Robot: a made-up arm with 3 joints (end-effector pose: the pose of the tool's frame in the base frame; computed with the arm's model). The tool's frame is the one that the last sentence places.
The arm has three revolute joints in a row. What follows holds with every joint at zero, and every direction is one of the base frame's.
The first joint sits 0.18 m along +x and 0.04 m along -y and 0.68 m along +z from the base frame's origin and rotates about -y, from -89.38 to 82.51 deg.
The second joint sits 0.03 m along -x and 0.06 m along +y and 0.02 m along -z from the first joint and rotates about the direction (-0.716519, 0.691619, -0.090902), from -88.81 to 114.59 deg.
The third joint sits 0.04 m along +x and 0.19 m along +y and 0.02 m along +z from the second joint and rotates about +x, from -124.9 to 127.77 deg.
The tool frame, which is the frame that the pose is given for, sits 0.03 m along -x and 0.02 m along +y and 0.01 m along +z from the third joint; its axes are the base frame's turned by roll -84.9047, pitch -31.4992 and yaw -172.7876 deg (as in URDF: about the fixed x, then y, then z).
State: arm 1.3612 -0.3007 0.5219
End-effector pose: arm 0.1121 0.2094 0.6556 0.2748 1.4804 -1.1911
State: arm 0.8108 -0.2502 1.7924
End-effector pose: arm 0.1218 0.1864 0.6896 -0.6711 1.8370 -0.0034
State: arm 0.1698 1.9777 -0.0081
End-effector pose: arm 0.0817 0.0864 0.4667 0.8258 0.2092 1.4988
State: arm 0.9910 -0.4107 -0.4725
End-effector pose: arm 0.1062 0.2173 0.6779 0.7755 1.5393 -2.1008
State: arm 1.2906 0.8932 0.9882
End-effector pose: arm 0.2808 0.1952 0.6302 0.1420 2.3197 -1.6932
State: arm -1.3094 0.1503 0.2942
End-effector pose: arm 0.1682 0.2286 0.6921 1.4522 -1.0799 0.8051
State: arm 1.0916 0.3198 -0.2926
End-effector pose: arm 0.2160 0.2312 0.6452 -0.6027 -1.5178 2.6536
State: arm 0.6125 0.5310 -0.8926
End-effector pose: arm 0.2155 0.2179 0.5921 -0.0415 -0.3635 2.5219
